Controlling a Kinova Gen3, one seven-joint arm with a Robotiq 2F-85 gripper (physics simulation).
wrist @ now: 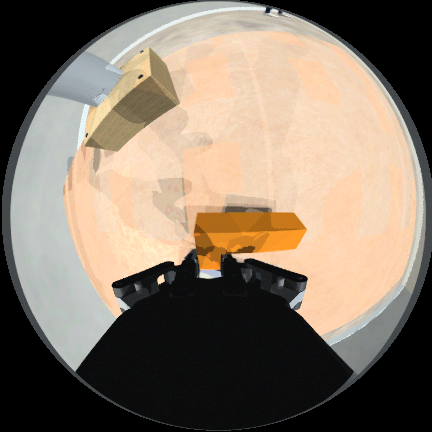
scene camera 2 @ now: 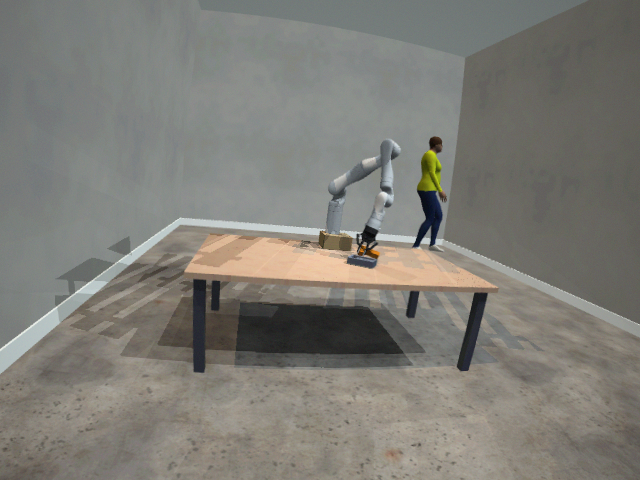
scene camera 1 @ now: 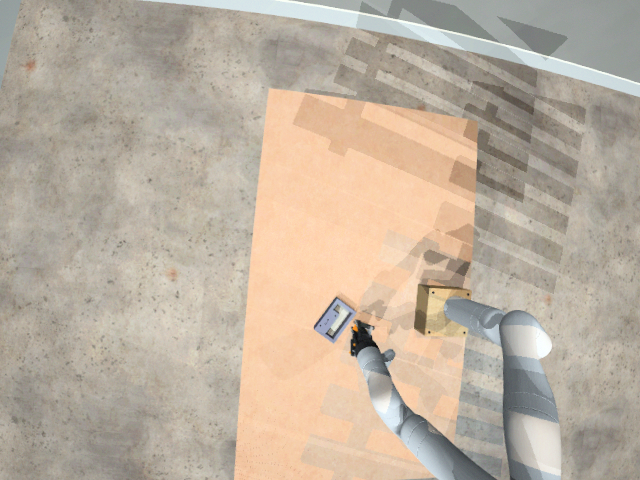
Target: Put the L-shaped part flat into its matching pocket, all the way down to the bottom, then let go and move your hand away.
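Pixels of known places: gripper, fingertip midpoint: (wrist: 209, 255) (scene camera 2: 360, 254) (scene camera 1: 355, 324); arm's base, origin of the base link: (wrist: 106, 87) (scene camera 2: 332, 233) (scene camera 1: 454, 308).
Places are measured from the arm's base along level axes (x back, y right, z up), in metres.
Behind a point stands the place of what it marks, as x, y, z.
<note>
The orange L-shaped part (scene camera 1: 355, 329) {-0.361, -0.102, -0.025} (scene camera 2: 373, 253) {-0.360, -0.165, -0.034} (wrist: 250, 241) {-0.340, -0.147, -0.019} is between the fingers of my gripper (wrist: 209, 255) {-0.359, -0.090, -0.046}, which is shut on it. Its long arm sticks out to the right in the wrist view. The blue-purple tray (scene camera 1: 331, 312) {-0.449, -0.052, -0.047} (scene camera 2: 361, 262) {-0.474, -0.066, -0.061} lies on the table, turned at an angle, with a pale pocket (scene camera 1: 341, 318) {-0.404, -0.081, -0.079} in its top. In scene camera 1, my gripper and the part are just right of the tray's lower right side. A pale sliver shows below the part in the wrist view. The gap between part and tray or table cannot be told.
The wooden base block (scene camera 1: 439, 326) {-0.055, -0.070, 0.000} (scene camera 2: 334, 241) {-0.111, 0.005, -0.031} (wrist: 132, 117) {-0.110, -0.032, -0.045} of the arm stands on the table (scene camera 1: 310, 232) {-0.549, 0.231, -0.084} (scene camera 2: 279, 266) {-0.569, 0.359, -0.084}, right of the tray in scene camera 1. A person (scene camera 2: 430, 173) in a yellow-green top stands behind the table. Shadows cross the table.
</note>
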